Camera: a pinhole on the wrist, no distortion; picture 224 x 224 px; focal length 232.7 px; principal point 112.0 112.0 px. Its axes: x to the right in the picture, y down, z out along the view. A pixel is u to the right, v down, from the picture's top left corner.
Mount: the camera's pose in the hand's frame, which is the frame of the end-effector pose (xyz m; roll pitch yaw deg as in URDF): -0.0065 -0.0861 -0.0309 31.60 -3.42 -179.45
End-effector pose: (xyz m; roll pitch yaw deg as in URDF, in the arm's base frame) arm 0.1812 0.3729 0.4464 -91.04 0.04 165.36
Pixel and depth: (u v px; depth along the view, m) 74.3 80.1 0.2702
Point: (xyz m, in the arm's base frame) 0.0904 0.2155 0.3556
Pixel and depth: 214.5 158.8 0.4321
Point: 0.2498 -0.0502 0.3747
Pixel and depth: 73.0 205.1 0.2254
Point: 0.0854 0.1846 0.4869
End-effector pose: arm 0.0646 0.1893 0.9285 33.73 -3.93 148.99
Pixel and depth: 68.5 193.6 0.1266
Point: 0.0992 0.2879 0.9802
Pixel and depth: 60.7 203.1 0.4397
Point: 0.1079 0.4411 1.2904
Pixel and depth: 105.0 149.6 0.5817
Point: 0.1456 0.3372 1.4330
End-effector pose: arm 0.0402 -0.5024 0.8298 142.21 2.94 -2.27
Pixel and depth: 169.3 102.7 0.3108
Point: -0.0438 -0.7096 0.7038
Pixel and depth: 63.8 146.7 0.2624
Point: 0.0878 -0.6475 0.6728
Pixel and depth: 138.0 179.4 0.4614
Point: -0.0194 -0.7993 0.5141
